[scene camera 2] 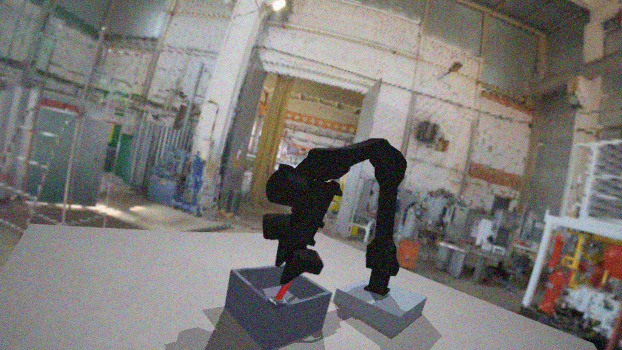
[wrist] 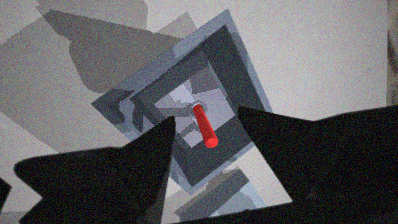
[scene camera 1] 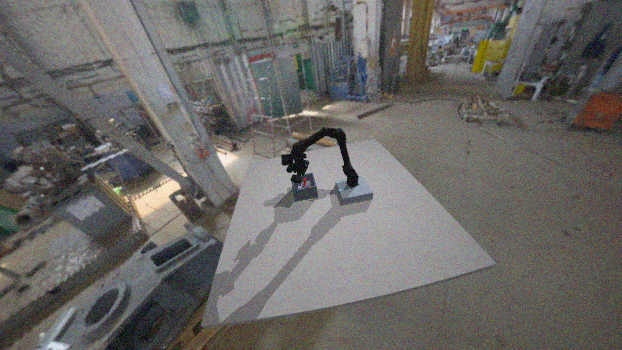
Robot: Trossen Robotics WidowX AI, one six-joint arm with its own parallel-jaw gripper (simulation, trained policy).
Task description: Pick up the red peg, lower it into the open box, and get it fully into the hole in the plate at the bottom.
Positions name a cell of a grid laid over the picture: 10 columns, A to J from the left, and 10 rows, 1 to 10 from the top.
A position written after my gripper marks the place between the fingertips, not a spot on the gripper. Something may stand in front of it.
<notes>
I see my gripper (scene camera 2: E8) and a plate (wrist: F4).
My gripper also shows in the wrist view (wrist: F6).
</notes>
